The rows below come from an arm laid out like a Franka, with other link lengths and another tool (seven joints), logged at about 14 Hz.
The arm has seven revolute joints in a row. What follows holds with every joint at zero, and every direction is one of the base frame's. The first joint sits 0.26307 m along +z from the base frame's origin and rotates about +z. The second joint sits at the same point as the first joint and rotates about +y. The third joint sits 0.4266 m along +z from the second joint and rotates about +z. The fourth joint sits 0.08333 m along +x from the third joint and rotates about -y. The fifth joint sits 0.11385 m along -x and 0.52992 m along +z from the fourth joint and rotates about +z. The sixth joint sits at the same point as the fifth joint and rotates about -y. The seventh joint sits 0.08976 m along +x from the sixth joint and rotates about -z. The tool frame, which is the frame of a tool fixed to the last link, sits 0.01 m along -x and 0.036 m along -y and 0.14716 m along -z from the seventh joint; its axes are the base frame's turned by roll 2.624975, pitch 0 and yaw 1.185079 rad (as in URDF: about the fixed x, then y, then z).
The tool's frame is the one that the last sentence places.
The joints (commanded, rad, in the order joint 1, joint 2, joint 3, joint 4, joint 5, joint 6, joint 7), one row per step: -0.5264, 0.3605, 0.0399, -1.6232, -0.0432, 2.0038, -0.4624; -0.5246, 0.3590, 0.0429, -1.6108, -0.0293, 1.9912, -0.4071; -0.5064, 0.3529, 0.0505, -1.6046, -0.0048, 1.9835, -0.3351; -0.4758, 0.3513, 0.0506, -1.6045, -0.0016, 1.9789, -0.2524; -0.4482, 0.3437, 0.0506, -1.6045, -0.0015, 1.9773, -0.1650; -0.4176, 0.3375, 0.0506, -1.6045, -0.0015, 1.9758, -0.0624; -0.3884, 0.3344, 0.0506, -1.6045, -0.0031, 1.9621, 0.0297
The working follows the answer.
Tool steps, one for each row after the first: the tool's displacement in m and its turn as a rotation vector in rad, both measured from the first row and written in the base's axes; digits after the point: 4 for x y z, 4 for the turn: 0.0013, 0.0045, 0.0073, 0.0120, -0.0089, -0.0566; 0.0098, 0.0265, 0.0148, 0.0339, -0.0248, -0.1127; 0.0186, 0.0516, 0.0156, 0.0394, -0.0238, -0.1659; 0.0250, 0.0746, 0.0219, 0.0392, -0.0300, -0.2256; 0.0316, 0.1005, 0.0268, 0.0402, -0.0352, -0.2974; 0.0360, 0.1258, 0.0283, 0.0426, -0.0250, -0.3598
Tool pose at each row, in the base's axes (x y z in m, rotation vector in rad; rounded; the steps above come from the unrounded poses): 0.7393, -0.4414, 0.3805, 2.2057, 1.4819, 0.3740; 0.7406, -0.4368, 0.3878, 2.2471, 1.4128, 0.3745; 0.7490, -0.4149, 0.3953, 2.2907, 1.3406, 0.3904; 0.7579, -0.3898, 0.3961, 2.3269, 1.2782, 0.3759; 0.7643, -0.3667, 0.4023, 2.3568, 1.2032, 0.3618; 0.7709, -0.3408, 0.4073, 2.3923, 1.1134, 0.3434; 0.7753, -0.3156, 0.4087, 2.4300, 1.0416, 0.3129

